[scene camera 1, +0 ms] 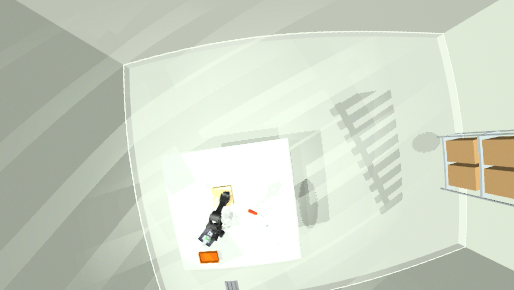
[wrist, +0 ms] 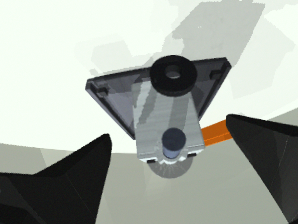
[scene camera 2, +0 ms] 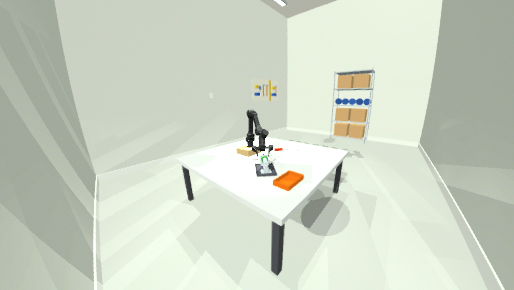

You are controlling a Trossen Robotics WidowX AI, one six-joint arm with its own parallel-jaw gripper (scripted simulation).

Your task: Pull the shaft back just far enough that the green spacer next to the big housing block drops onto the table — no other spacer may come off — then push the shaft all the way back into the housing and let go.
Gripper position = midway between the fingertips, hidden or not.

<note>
My gripper point(wrist: 169, 129) is open, with nothing in its grasp. Further things: a grey block point(wrist: 128, 98).
</note>
